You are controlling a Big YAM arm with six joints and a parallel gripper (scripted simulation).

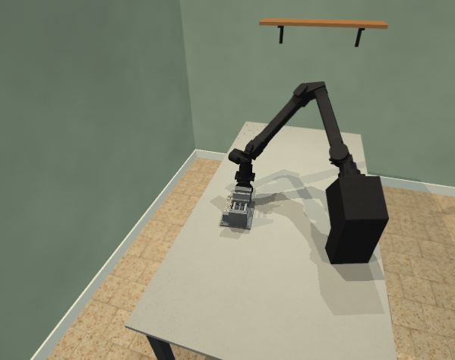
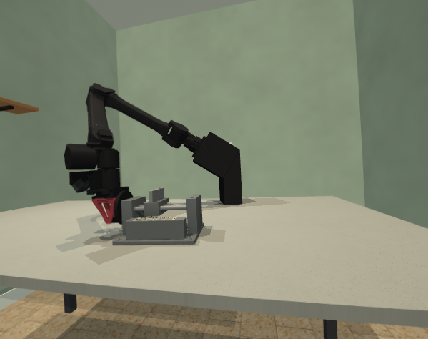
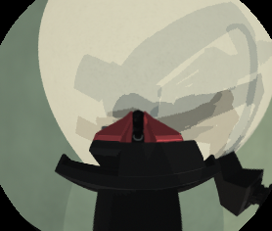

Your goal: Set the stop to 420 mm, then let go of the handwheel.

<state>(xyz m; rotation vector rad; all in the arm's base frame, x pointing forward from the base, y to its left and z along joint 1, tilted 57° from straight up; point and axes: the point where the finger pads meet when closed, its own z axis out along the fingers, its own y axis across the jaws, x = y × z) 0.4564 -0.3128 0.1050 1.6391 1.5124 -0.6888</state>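
My gripper is now 3 cm short of the sliding stop block, 14 cm to the right of it and 5 cm below it.
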